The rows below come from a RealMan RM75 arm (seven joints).
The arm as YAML. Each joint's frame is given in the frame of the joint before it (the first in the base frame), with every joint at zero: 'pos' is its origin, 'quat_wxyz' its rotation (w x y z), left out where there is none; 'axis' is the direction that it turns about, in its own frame. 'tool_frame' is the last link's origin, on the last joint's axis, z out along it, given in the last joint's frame.
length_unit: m
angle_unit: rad
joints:
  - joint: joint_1
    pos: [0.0, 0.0, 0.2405]
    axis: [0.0, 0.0, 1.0]
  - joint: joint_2
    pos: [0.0, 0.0, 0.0]
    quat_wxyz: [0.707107, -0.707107, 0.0, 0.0]
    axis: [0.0, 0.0, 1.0]
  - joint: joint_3
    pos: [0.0, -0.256, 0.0]
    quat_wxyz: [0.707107, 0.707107, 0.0, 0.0]
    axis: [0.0, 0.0, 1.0]
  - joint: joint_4
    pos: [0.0, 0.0, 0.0]
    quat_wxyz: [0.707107, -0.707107, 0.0, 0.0]
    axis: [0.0, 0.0, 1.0]
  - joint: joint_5
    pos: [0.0, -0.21, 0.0]
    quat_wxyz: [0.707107, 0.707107, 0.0, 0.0]
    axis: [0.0, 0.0, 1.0]
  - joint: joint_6
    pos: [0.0, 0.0, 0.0]
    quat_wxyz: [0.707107, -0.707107, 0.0, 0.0]
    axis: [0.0, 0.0, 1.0]
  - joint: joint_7
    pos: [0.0, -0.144, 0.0]
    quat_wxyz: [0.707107, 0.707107, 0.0, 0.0]
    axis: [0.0, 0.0, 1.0]
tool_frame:
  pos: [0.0, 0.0, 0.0]
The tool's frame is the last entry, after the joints.
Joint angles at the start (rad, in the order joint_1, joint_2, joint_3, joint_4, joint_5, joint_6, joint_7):
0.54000, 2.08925, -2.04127, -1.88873, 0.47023, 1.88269, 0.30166
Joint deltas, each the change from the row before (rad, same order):
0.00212, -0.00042, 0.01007, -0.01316, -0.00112, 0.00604, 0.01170
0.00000, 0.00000, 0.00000, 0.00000, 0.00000, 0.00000, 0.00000
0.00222, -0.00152, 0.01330, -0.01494, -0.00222, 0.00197, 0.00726
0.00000, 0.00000, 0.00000, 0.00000, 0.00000, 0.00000, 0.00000
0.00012, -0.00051, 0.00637, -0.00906, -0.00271, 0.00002, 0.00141
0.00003, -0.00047, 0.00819, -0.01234, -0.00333, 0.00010, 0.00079
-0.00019, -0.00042, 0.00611, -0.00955, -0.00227, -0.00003, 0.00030
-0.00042, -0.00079, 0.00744, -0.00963, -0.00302, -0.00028, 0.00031
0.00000, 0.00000, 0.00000, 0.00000, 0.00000, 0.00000, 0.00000
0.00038, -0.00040, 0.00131, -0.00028, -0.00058, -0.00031, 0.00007
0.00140, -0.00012, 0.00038, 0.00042, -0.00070, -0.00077, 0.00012
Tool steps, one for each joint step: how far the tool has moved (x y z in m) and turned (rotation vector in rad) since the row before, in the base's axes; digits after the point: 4 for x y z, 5 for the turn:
-0.0023, 0.0009, 0.0028, 0.01575, 0.00811, -0.00401
0.0000, 0.0000, 0.0000, 0.00000, 0.00000, 0.00000
-0.0027, 0.0019, 0.0034, 0.01866, 0.01203, 0.00127
0.0000, 0.0000, 0.0000, 0.00000, 0.00000, 0.00000
-0.0015, 0.0009, 0.0018, 0.00964, 0.00678, 0.00347
-0.0020, 0.0011, 0.0023, 0.01169, 0.00911, 0.00562
-0.0015, 0.0008, 0.0018, 0.00854, 0.00704, 0.00449
-0.0014, 0.0011, 0.0021, 0.01053, 0.00719, 0.00389
0.0000, 0.0000, 0.0000, 0.00000, 0.00000, 0.00000
-0.0001, 0.0004, 0.0003, 0.00189, 0.00041, 0.00013
-0.0003, 0.0004, 0.0000, 0.00123, 0.00016, 0.00124

